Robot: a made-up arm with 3 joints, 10 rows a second.
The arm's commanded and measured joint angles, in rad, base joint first. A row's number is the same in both.
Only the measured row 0 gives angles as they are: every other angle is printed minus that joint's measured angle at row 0.
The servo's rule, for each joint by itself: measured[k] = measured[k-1] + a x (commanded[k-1-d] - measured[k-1]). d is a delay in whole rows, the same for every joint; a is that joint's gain. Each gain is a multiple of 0.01, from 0.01 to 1. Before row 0 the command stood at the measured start. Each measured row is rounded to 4 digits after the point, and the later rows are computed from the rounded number. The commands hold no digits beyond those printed.
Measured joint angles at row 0:
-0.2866 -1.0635 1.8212
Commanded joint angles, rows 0 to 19:
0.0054 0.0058 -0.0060
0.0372 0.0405 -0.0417
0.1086 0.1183 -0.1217
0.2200 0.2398 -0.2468
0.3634 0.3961 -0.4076
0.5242 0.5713 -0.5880
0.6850 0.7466 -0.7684
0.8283 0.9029 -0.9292
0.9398 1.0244 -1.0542
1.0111 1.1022 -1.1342
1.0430 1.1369 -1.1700
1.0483 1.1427 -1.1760
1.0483 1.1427 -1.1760
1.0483 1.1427 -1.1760
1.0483 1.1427 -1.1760
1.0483 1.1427 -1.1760
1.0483 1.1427 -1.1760
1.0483 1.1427 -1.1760
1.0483 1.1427 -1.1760
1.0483 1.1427 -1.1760
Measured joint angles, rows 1 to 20:
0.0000 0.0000 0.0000
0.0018 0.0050 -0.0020
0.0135 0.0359 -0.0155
0.0449 0.1076 -0.0516
0.1027 0.2226 -0.1180
0.1887 0.3735 -0.2165
0.2994 0.5456 -0.3428
0.4266 0.7205 -0.4875
0.5592 0.8792 -0.6377
0.6848 1.0055 -0.7793
0.7925 1.0896 -0.9000
0.8752 1.1308 -0.9918
0.9323 1.1412 -1.0544
0.9706 1.1425 -1.0957
0.9962 1.1427 -1.1230
1.0134 1.1427 -1.1410
1.0249 1.1427 -1.1529
1.0326 1.1427 -1.1608
1.0378 1.1427 -1.1660
1.0413 1.1427 -1.1694
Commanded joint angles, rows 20 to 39:
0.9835 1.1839 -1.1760
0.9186 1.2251 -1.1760
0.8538 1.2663 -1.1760
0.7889 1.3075 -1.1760
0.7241 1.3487 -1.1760
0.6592 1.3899 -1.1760
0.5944 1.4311 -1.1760
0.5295 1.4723 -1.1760
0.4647 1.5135 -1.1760
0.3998 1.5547 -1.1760
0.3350 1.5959 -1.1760
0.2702 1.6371 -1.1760
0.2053 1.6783 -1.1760
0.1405 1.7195 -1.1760
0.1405 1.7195 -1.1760
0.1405 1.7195 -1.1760
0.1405 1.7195 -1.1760
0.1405 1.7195 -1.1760
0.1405 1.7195 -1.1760
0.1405 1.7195 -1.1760
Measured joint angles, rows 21 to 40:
1.0436 1.1427 -1.1716
1.0238 1.1785 -1.1731
0.9891 1.2190 -1.1741
0.9445 1.2602 -1.1747
0.8932 1.3014 -1.1751
0.8374 1.3426 -1.1754
0.7786 1.3838 -1.1756
0.7178 1.4250 -1.1757
0.6557 1.4662 -1.1758
0.5927 1.5074 -1.1759
0.5290 1.5486 -1.1759
0.4650 1.5898 -1.1759
0.4007 1.6310 -1.1759
0.3362 1.6722 -1.1759
0.2716 1.7134 -1.1759
0.2283 1.7187 -1.1759
0.1993 1.7194 -1.1759
0.1799 1.7195 -1.1759
0.1669 1.7195 -1.1759
0.1582 1.7195 -1.1759

